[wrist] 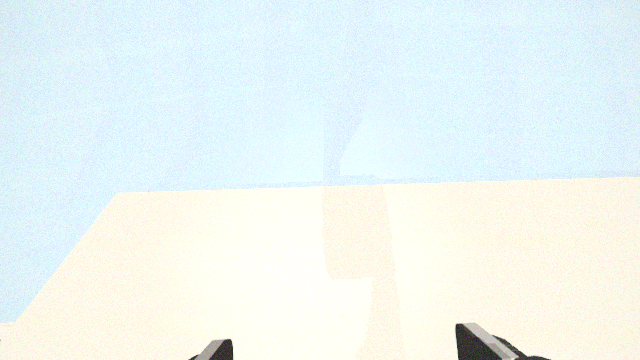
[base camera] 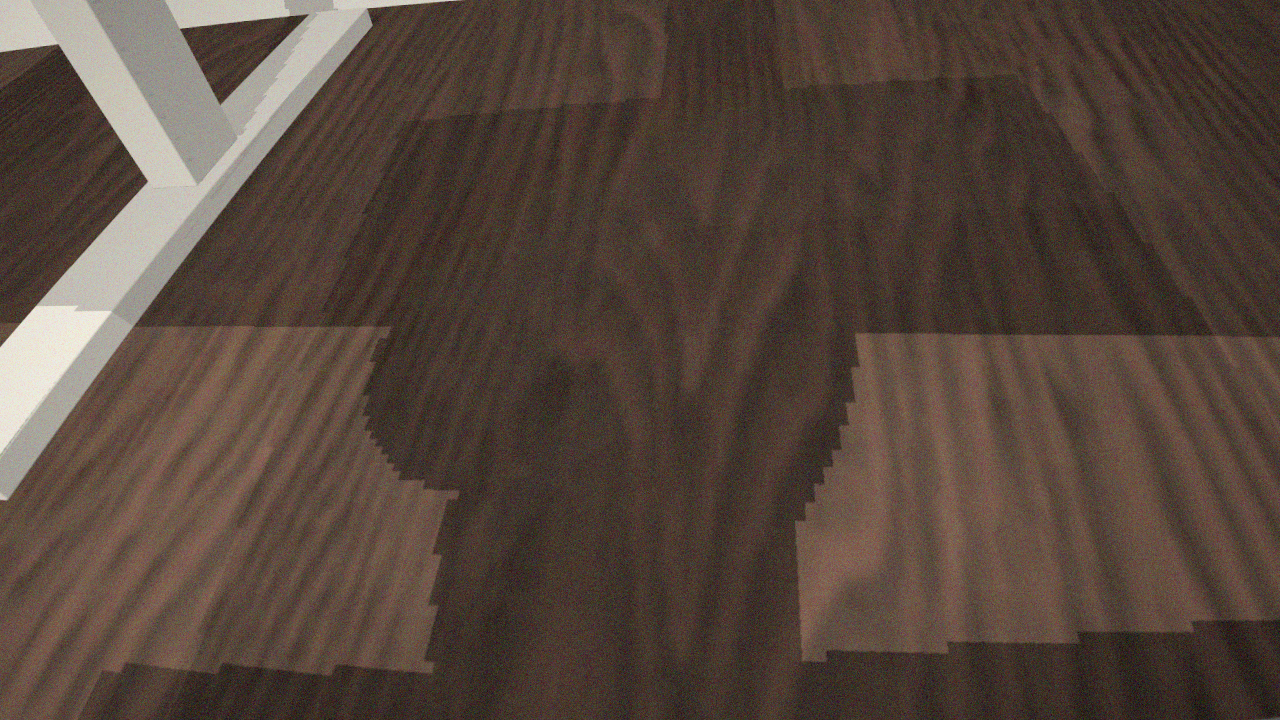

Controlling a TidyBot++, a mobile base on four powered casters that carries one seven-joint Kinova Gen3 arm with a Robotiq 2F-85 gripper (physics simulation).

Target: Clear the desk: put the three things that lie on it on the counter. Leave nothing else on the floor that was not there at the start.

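Frame: origin at the arm's base, x ahead, y left, z up, level; centimetres.
Seen in the pictures: gripper, fingertip midpoint: (wrist: 344, 356).
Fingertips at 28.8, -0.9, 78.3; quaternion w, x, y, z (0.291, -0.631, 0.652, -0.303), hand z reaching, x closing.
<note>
A point is followed by its place in that frame, as x, y, z.
The cream desk top (wrist: 200, 250) {81.7, 26.7, 32.3} fills the lower part of the wrist view, with its back edge against the wall. My gripper (wrist: 345, 342) {28.8, -0.9, 78.4} is open, with one finger at the lower left and one at the lower right of the wrist view, and nothing is between the fingers. It is above the desk top, and an arm-shaped shadow falls on the desk and the wall. None of the three things to be moved shows in either view, and the counter does not show.
A white desk leg with its long foot (base camera: 134, 241) stands on the wooden floor (base camera: 626, 402) {37.6, 3.2, -39.7} at the left of the base camera view. A pale blue wall (wrist: 200, 90) {108.4, 25.1, 58.3} rises behind the desk. Dark shadows lie on the floor.
</note>
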